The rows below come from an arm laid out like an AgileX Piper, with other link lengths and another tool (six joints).
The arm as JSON. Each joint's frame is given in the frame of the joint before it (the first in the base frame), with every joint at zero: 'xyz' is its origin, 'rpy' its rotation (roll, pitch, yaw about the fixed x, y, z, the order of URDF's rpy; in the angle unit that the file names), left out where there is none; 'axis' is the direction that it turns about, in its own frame. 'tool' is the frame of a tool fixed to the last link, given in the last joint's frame.
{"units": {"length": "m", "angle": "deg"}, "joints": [
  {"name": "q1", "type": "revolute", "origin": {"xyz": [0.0, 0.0, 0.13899]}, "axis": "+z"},
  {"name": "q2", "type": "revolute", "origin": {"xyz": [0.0, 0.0, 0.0], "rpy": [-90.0, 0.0, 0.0]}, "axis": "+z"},
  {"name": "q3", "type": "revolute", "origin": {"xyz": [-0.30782, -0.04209, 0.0], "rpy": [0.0, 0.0, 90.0]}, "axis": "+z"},
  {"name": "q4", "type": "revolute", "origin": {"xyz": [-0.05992, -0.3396, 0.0], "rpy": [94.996, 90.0, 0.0]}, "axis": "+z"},
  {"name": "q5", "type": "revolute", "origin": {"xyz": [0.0, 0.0, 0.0], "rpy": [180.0, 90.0, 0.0]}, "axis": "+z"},
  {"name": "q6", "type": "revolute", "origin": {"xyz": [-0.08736, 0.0, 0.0], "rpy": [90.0, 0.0, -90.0]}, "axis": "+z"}
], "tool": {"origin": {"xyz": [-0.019, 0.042, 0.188], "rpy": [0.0, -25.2, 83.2]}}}
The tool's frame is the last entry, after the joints.
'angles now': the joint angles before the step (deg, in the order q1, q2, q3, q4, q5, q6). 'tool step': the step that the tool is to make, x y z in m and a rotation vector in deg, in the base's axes. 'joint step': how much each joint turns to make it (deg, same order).
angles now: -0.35 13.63 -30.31 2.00 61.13 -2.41
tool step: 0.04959 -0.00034 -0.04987 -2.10 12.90 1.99
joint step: -0.02 21.22 -3.78 -0.11 -4.46 -3.03
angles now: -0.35 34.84 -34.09 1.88 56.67 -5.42
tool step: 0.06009 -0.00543 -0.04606 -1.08 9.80 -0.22
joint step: -0.01 21.90 -7.29 -1.25 -4.82 0.21
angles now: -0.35 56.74 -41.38 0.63 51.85 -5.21
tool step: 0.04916 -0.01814 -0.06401 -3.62 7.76 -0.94
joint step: 0.00 18.65 -6.31 -5.03 -4.54 2.75
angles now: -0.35 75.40 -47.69 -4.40 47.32 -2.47
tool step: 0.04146 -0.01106 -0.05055 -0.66 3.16 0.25
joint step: -1.35 13.63 -5.64 -0.65 -4.91 -1.00
